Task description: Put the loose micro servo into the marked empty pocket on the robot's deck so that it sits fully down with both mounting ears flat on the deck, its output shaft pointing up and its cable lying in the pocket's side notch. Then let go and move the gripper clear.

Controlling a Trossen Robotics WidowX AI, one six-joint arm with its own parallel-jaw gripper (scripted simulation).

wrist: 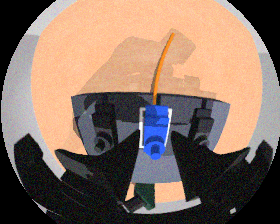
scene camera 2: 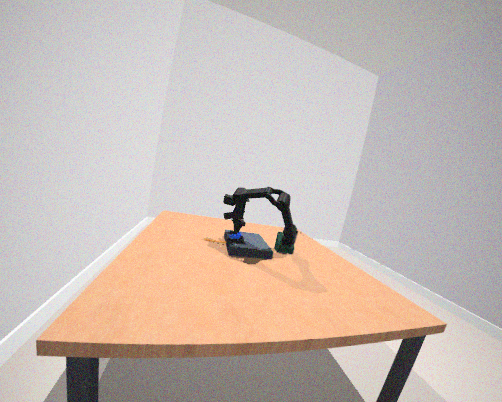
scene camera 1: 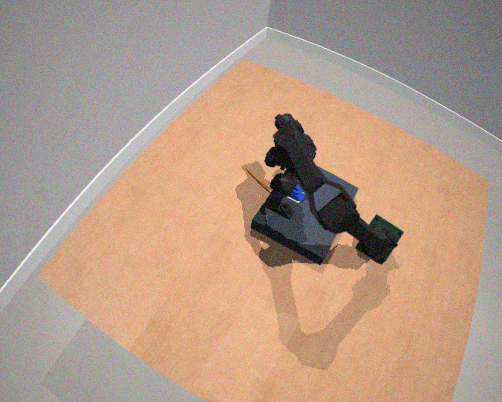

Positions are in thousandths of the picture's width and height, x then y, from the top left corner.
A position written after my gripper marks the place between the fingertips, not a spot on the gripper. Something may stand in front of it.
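Observation:
I can see a dark grey deck (wrist: 584, 761), and a blue micro servo (wrist: 559, 538) is there in the wrist view too. My own gripper (wrist: 559, 596) shares that view with them, and scene camera 1 has my gripper (scene camera 1: 577, 464) as well.

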